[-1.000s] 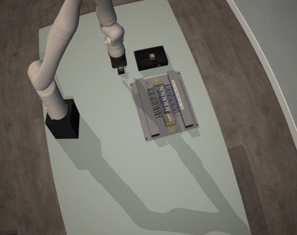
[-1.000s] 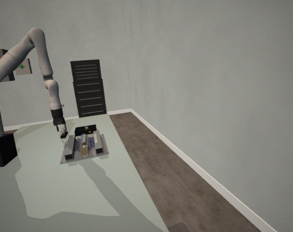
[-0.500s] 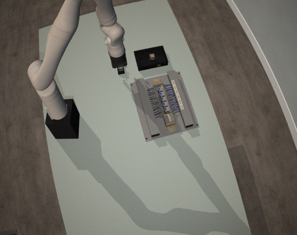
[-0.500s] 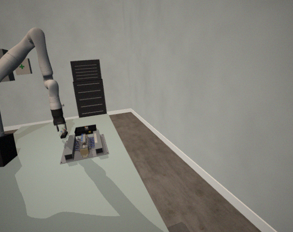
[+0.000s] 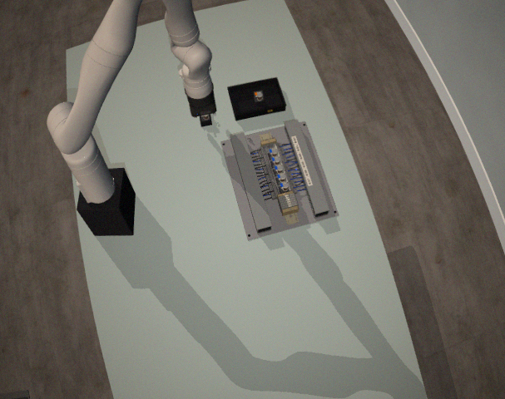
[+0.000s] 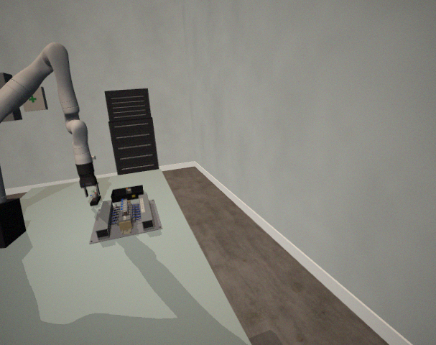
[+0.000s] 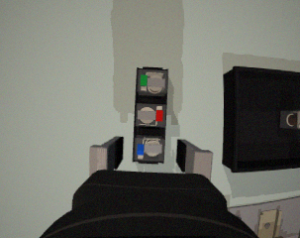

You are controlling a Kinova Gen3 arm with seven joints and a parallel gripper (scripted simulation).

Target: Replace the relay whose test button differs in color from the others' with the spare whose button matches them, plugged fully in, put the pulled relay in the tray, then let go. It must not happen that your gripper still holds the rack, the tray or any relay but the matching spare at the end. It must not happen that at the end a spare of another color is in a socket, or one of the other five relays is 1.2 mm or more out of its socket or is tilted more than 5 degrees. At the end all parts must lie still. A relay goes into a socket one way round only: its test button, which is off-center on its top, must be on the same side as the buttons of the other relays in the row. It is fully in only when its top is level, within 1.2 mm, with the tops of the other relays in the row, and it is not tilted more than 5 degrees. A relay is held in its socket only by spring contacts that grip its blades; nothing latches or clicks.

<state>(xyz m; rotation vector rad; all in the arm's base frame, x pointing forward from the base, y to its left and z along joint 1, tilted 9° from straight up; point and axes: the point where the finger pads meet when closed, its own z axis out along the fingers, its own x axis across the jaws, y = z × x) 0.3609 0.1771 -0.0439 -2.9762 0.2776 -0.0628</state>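
My gripper is now 3 cm to the right of the spare holder and 6 cm above it. The rest, counted from my hand: black tray (17 cm ahead, 5 cm below).
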